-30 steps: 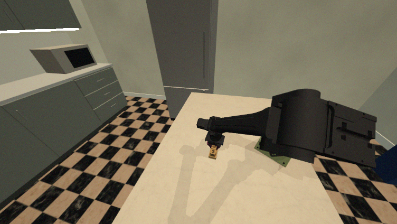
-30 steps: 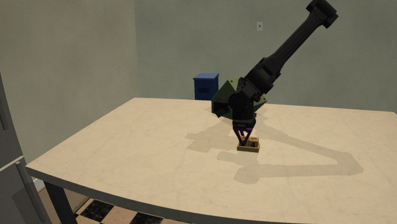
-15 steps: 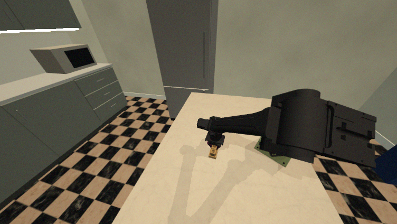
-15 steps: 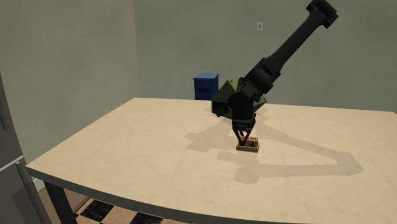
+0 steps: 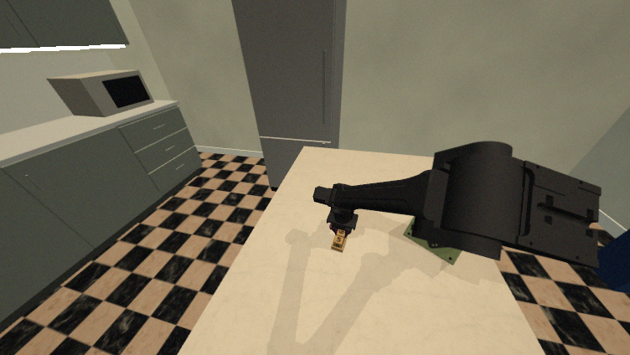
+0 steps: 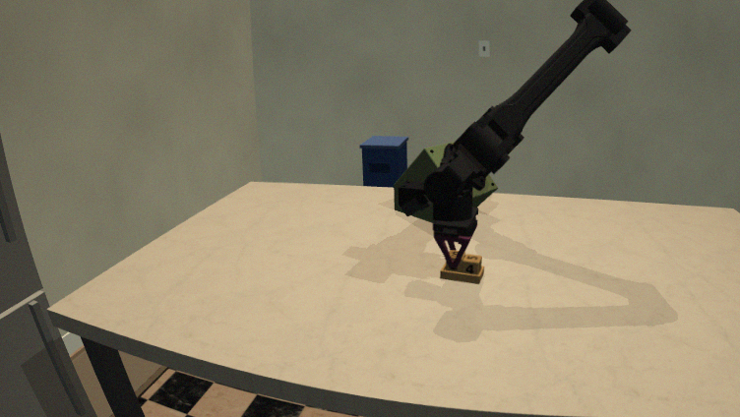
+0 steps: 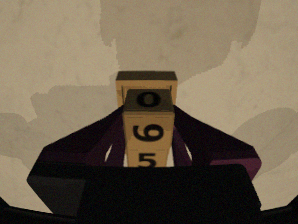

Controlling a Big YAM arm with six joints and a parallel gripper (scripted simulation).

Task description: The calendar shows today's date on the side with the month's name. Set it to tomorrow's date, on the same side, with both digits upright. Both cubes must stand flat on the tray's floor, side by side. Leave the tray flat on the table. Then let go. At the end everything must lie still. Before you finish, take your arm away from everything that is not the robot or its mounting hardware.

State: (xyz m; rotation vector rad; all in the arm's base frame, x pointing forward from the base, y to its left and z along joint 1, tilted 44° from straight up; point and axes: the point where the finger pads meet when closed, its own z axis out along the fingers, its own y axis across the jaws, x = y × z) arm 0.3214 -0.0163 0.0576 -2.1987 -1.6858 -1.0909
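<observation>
Now: hand 2 cm to the right of the wooden tray and 2 cm above it. Round my hand: cube (right at my hand).
</observation>
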